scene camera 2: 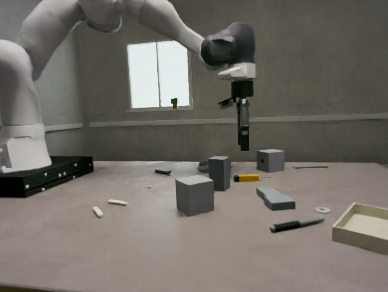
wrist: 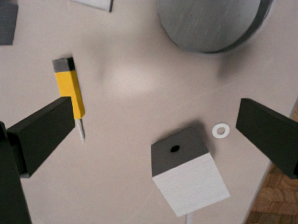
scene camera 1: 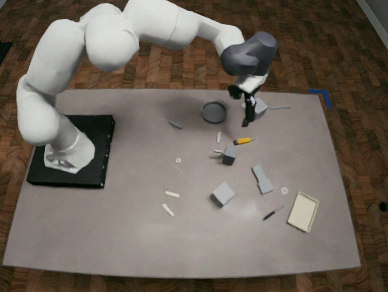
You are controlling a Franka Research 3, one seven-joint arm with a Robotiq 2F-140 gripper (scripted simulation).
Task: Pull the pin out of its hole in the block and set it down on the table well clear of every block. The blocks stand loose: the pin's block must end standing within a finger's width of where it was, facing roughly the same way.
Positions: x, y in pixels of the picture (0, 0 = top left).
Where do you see a yellow-handled screwdriver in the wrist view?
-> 64, 69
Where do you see a grey block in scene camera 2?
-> At 194, 195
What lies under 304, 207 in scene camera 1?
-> A cream tray.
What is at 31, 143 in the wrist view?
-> My gripper.
